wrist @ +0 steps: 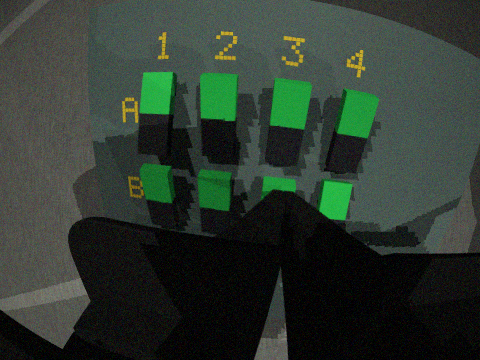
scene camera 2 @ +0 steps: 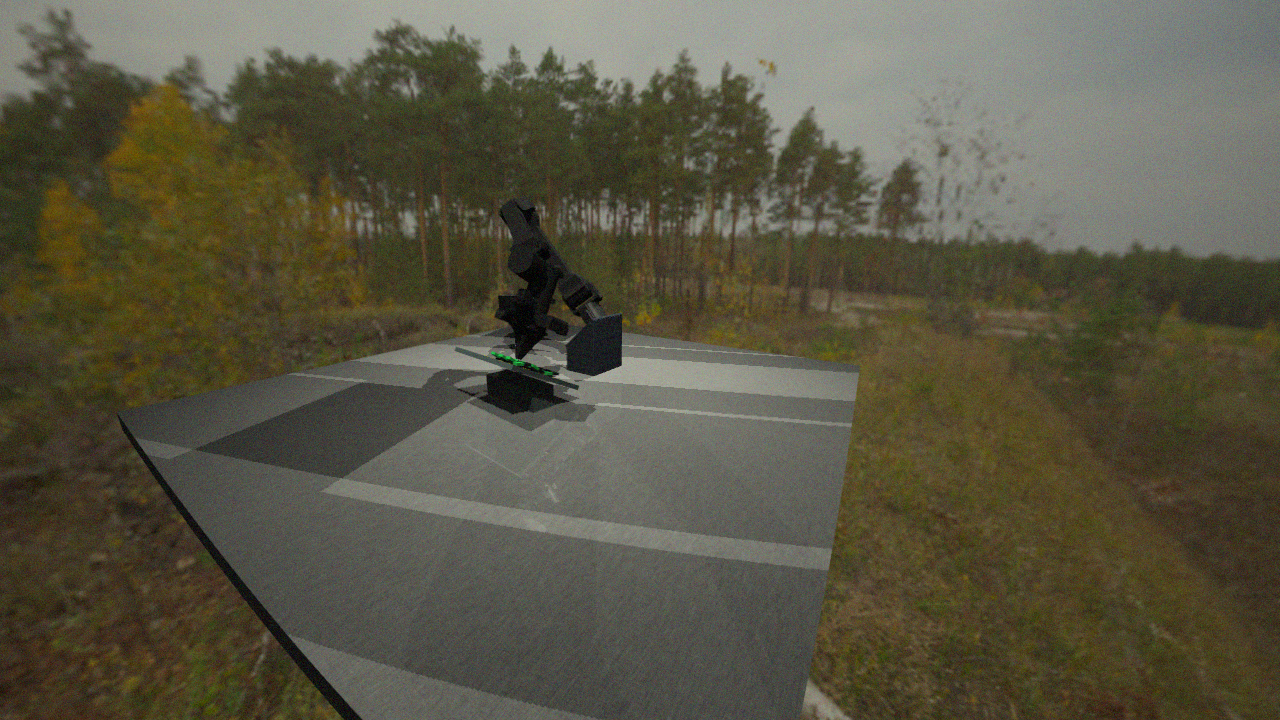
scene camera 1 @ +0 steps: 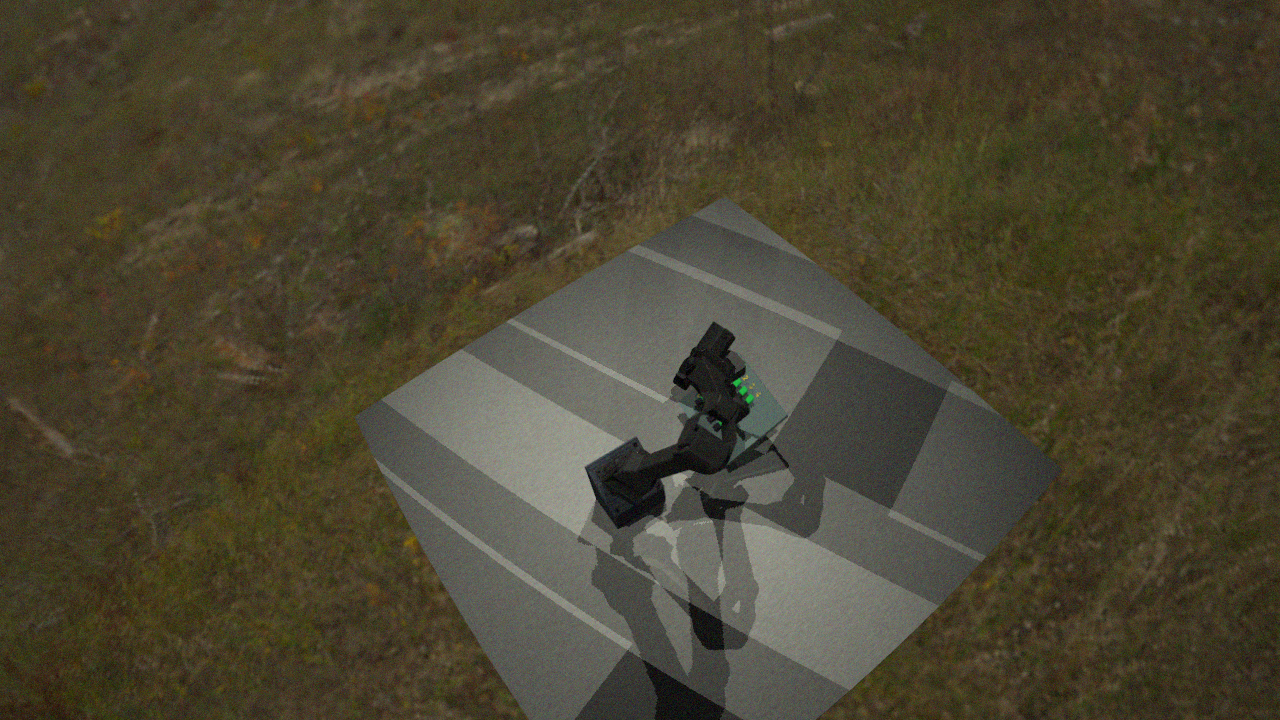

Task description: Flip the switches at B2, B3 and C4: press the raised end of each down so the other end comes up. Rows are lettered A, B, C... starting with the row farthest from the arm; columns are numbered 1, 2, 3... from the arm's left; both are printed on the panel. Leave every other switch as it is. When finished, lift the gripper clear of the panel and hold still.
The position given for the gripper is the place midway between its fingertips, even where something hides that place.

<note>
The gripper (scene camera 2: 518,359) is shut, holding nothing. Further things: a rocker switch (wrist: 215,187).
The gripper is seen too in the wrist view (wrist: 280,201) and in scene camera 1 (scene camera 1: 730,401).
</note>
